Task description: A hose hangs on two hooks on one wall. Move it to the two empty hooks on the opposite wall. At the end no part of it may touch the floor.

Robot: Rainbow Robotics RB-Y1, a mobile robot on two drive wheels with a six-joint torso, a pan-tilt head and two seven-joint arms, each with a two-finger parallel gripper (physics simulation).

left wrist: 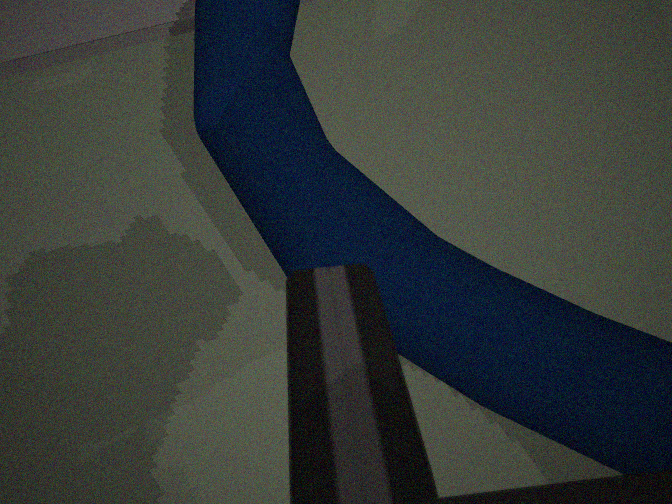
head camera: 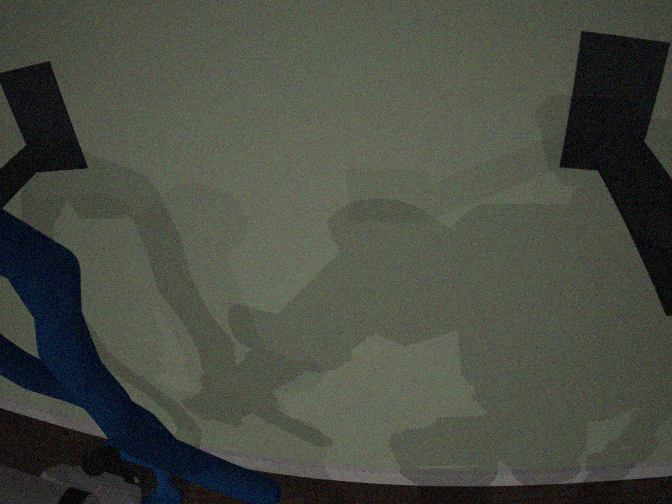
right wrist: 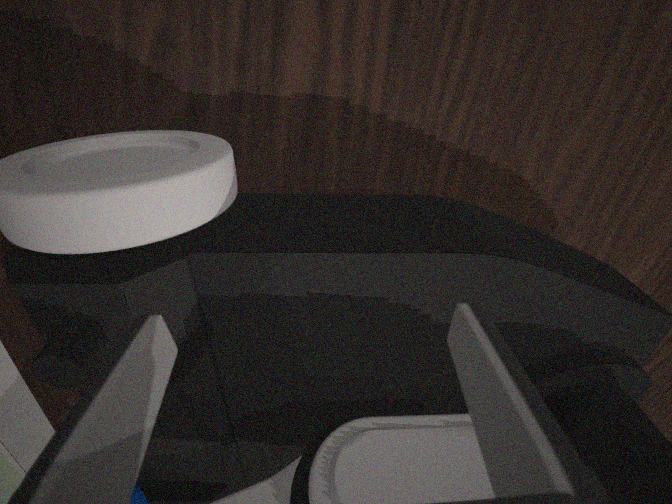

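Observation:
The blue hose (head camera: 59,325) hangs down the pale green wall at the far left of the head view, below a dark hook (head camera: 37,119). Its lower part crosses the skirting onto the brown floor (head camera: 238,482). A second dark hook (head camera: 618,108) at the upper right carries nothing. In the left wrist view the hose (left wrist: 347,217) bends across the wall. My left gripper (left wrist: 331,271) is shut with its two fingers pressed together, their tips at the hose's near edge and nothing between them. My right gripper (right wrist: 309,320) is open and empty, away from the hose.
The right wrist view looks down on my own dark base (right wrist: 336,336), a white round part (right wrist: 113,189) and the brown plank floor (right wrist: 488,108). Grey shadows of my arms fall on the wall (head camera: 379,271).

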